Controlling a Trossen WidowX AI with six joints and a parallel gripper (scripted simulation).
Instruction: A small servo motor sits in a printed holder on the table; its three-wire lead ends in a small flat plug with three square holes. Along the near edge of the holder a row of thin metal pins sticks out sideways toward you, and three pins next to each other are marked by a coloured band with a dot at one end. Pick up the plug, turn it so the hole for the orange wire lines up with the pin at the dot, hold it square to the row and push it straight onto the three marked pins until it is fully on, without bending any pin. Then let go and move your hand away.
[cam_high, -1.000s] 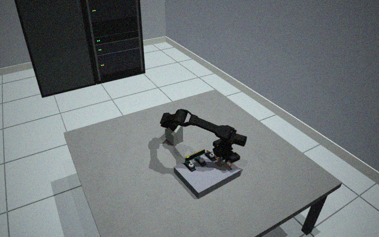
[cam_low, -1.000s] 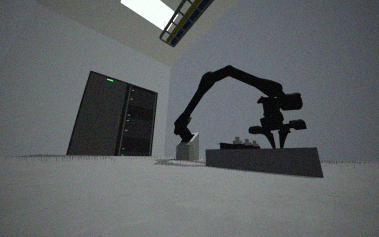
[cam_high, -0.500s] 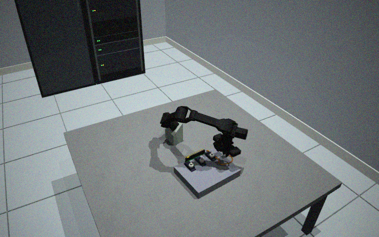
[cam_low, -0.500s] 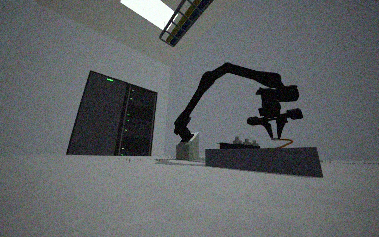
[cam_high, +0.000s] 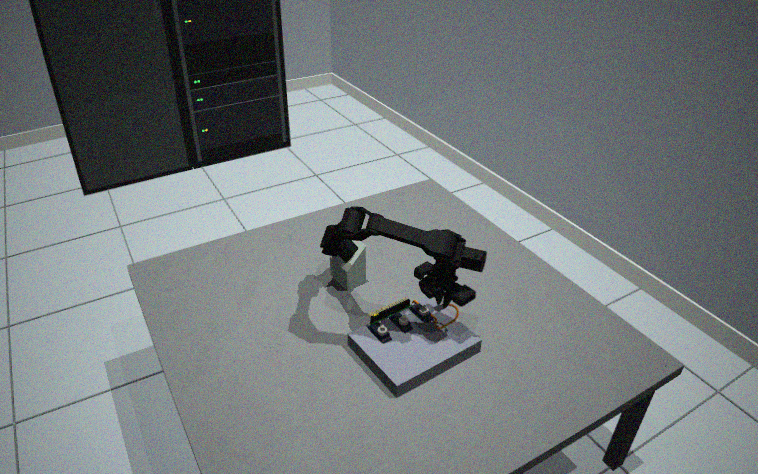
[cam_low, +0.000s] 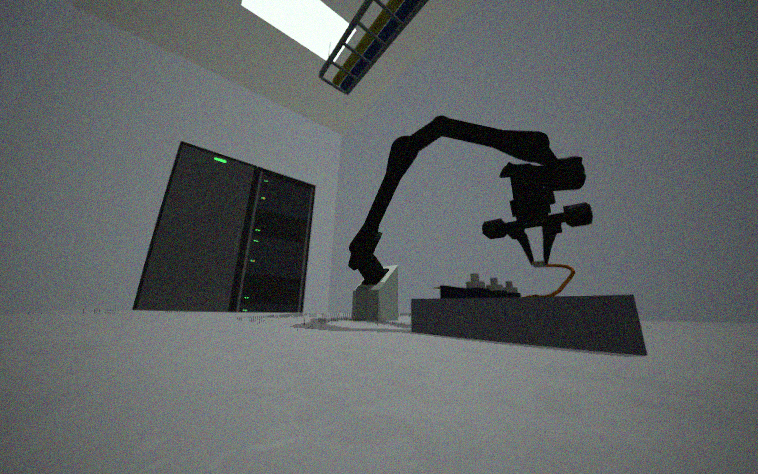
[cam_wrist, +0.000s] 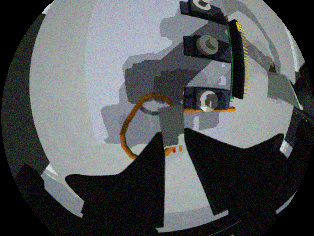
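My gripper tip is now 11 cm past the pin header strip, 10 cm to the left of it and 6 cm above it. Also, from my gripper tip: grey printed holder (5 cm ahead, 9 cm to the right, 9 cm below).
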